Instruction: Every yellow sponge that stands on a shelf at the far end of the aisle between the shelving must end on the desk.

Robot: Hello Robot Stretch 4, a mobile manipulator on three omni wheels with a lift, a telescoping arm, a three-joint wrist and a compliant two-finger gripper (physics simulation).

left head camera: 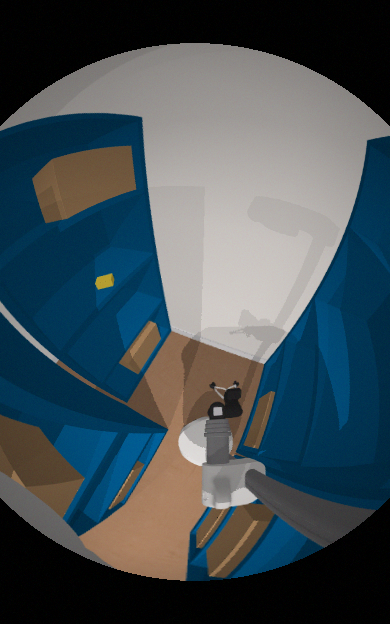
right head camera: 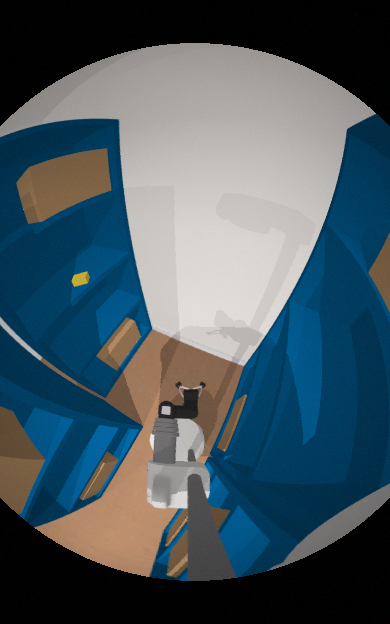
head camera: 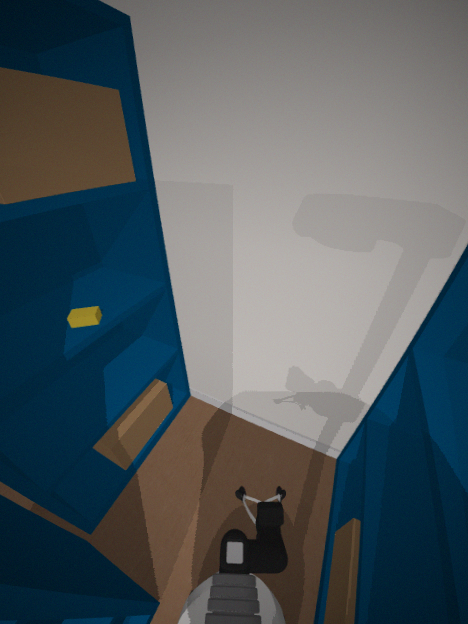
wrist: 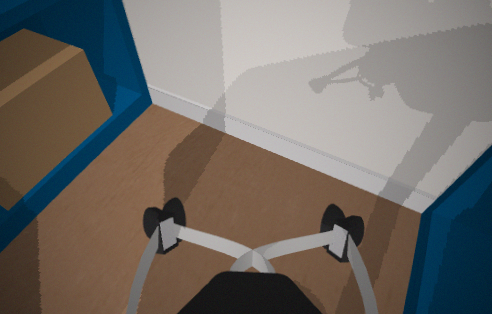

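Seen in the pictures: gripper, fingertip midpoint: [left head camera: 223, 382] [right head camera: 190, 383] [head camera: 260, 490] [wrist: 252, 219]; robot's base at its link origin: [left head camera: 204, 440] [right head camera: 178, 439].
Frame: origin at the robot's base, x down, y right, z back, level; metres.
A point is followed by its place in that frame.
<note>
A yellow sponge [head camera: 84, 317] {x -1.003, y -0.584, z -0.758 m} [left head camera: 104, 281] {x -1.002, y -0.584, z -0.758 m} [right head camera: 80, 279] {x -0.999, y -0.579, z -0.759 m} lies on a middle shelf of the blue shelf unit [head camera: 161, 241] {x -1.168, y -0.365, z -1.122 m} [left head camera: 148, 200] {x -1.328, y -0.358, z -1.130 m} [right head camera: 125, 210] {x -1.260, y -0.358, z -1.130 m} at the left, near the end wall. My gripper [head camera: 260, 492] {x -0.570, y 0.084, z -0.368 m} [left head camera: 224, 385] {x -0.570, y 0.084, z -0.368 m} [right head camera: 190, 385] {x -0.570, y 0.084, z -0.368 m} [wrist: 252, 219] {x -0.570, y 0.084, z -0.368 m} is open, with no object between its fingertips. It hangs over the wooden floor of the aisle, to the right of the sponge and apart from it. The sponge does not show in the wrist view. The desk does not show in these views.
A brown box [head camera: 65, 136] {x -1.560, y -0.499, z -0.862 m} [left head camera: 97, 175] {x -1.552, y -0.503, z -0.852 m} stands above the sponge's shelf and another box [head camera: 143, 425] {x -0.215, y -0.542, z -0.762 m} [wrist: 55, 115] {x -0.198, y -0.514, z -0.825 m} on the lowest shelf. Blue shelving [head camera: 347, 478] {x -0.049, y 0.622, z -0.581 m} [right head camera: 280, 350] {x -0.506, y 0.751, z -0.607 m} with a low box [head camera: 345, 569] {x -0.270, y 0.420, z -0.198 m} borders the aisle at the right. The end wall [head camera: 272, 292] {x -1.020, y 0.134, z -0.939 m} closes the aisle.
</note>
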